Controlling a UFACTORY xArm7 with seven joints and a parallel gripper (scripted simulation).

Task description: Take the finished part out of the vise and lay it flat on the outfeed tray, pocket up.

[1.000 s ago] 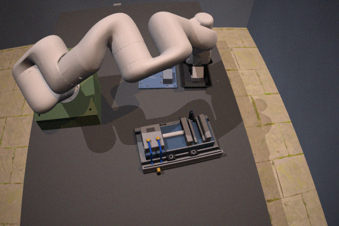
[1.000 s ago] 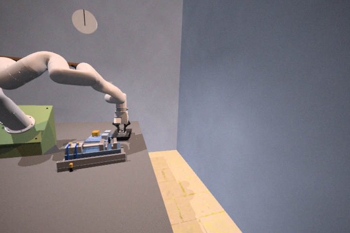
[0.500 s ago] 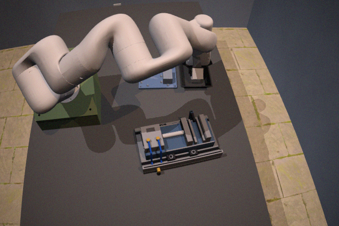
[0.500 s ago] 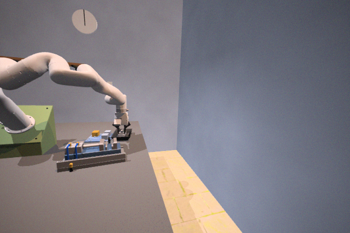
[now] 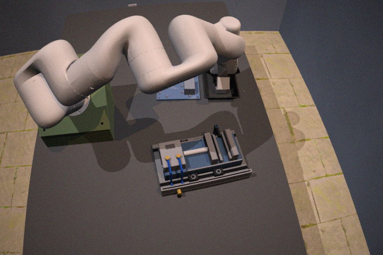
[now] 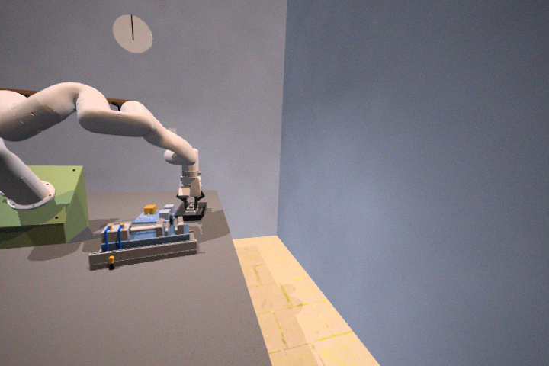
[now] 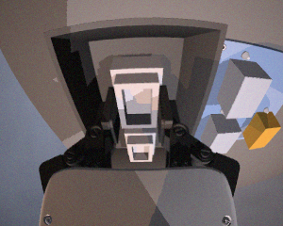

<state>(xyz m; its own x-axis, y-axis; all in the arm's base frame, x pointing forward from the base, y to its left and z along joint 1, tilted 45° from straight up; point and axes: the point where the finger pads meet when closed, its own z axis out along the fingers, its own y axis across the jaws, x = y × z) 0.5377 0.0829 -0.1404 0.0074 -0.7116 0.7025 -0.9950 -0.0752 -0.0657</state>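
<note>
Right now the grey block is 12 cm behind my hand, 1 cm to the left of it and 4 cm below it. Round my hand: orange block: 21 cm behind, 9 cm to the left, 4 cm below; blue fixture plate: 17 cm behind, 5 cm to the left, 6 cm below.
</note>
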